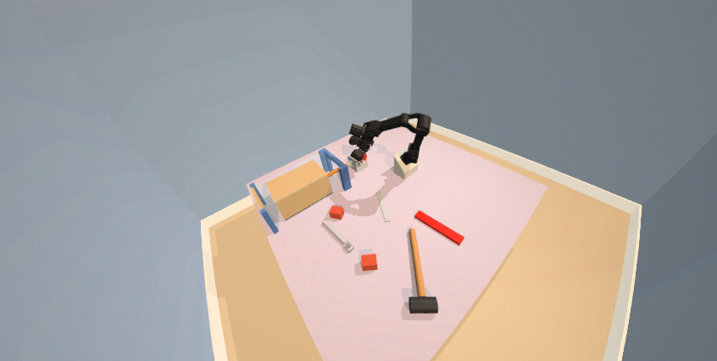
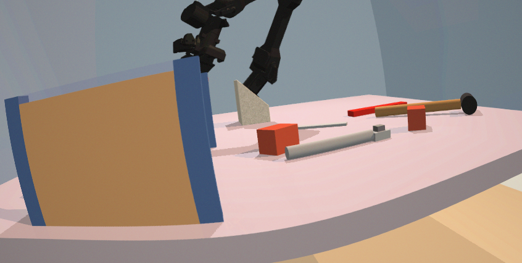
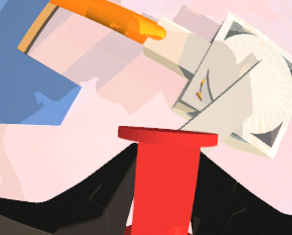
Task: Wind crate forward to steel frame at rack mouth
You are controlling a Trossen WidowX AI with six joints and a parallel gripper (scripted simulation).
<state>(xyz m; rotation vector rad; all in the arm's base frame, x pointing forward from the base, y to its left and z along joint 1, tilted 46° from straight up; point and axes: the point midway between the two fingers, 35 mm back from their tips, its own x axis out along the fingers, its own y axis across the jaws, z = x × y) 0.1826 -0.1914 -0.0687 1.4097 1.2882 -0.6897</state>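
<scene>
Right now the pale winch is 100 mm below my gripper tip, 80 mm to the right of it and 70 mm behind it. The rest, counted from my gripper tip: red knob 20 mm to the left, 10 mm behind; pale crank arm 30 mm below, 20 mm to the right, 20 mm behind; blue frame 110 mm ahead, 100 mm to the right, 30 mm below.
</scene>
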